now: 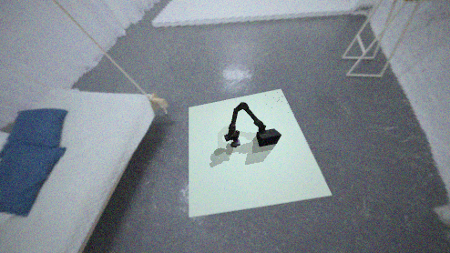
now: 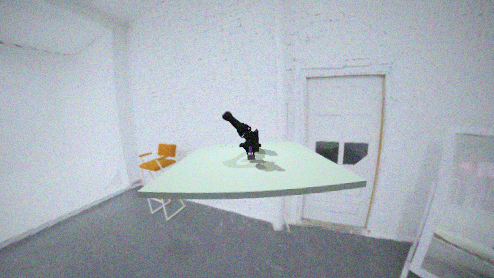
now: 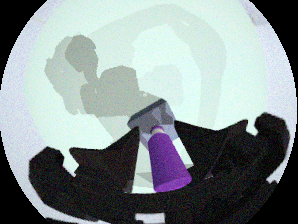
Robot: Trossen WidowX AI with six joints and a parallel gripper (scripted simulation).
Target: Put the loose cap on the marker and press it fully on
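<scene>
The purple cap is 50 mm above my gripper tip and 10 mm behind it. From my gripper tip the other things lie so: holder block (20 mm below, 10 mm behind).
</scene>
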